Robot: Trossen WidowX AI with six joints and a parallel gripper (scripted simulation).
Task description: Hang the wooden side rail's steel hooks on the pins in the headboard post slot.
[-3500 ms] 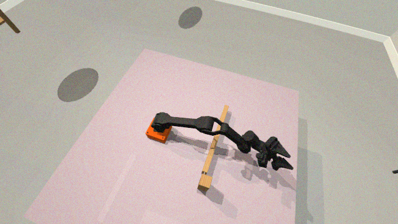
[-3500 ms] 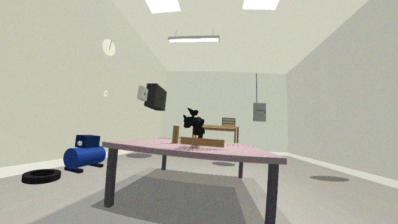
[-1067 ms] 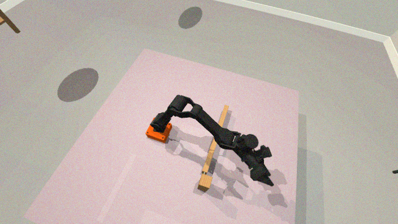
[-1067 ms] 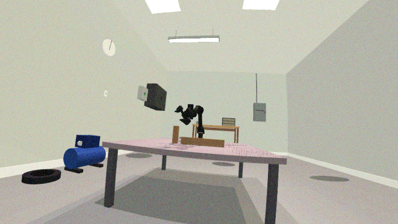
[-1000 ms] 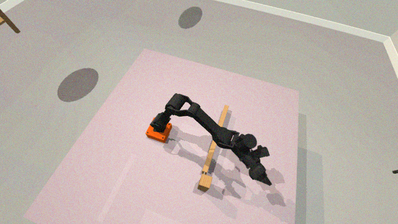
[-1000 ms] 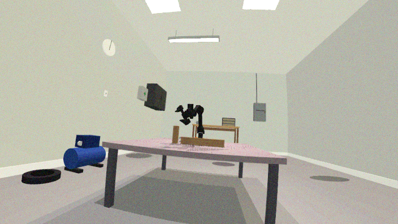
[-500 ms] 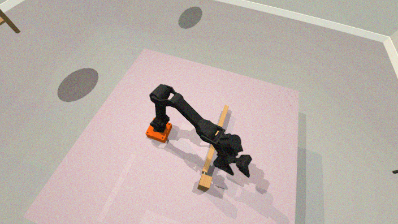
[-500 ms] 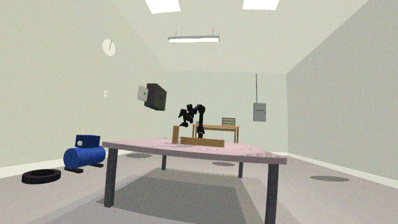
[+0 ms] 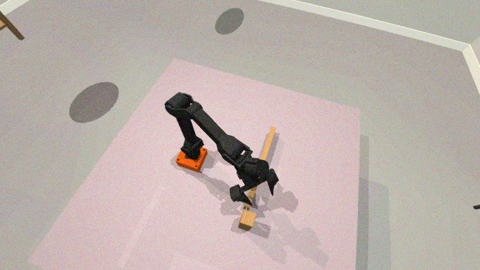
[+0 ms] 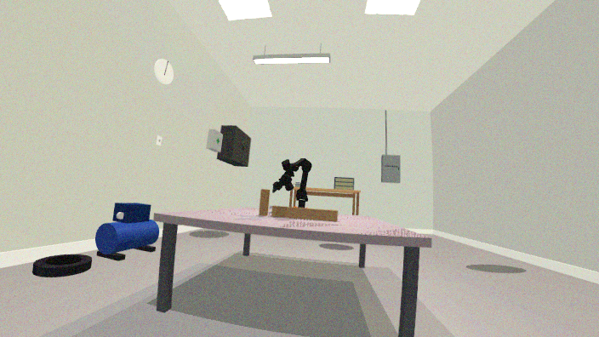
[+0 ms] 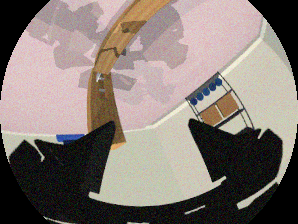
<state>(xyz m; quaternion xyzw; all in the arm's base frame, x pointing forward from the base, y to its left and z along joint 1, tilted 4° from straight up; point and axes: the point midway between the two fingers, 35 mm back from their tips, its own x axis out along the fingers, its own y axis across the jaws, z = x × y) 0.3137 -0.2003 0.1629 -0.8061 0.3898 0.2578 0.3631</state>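
My gripper tip is 9 cm above the headboard post, 7 cm to the left of it and 5 cm past it.
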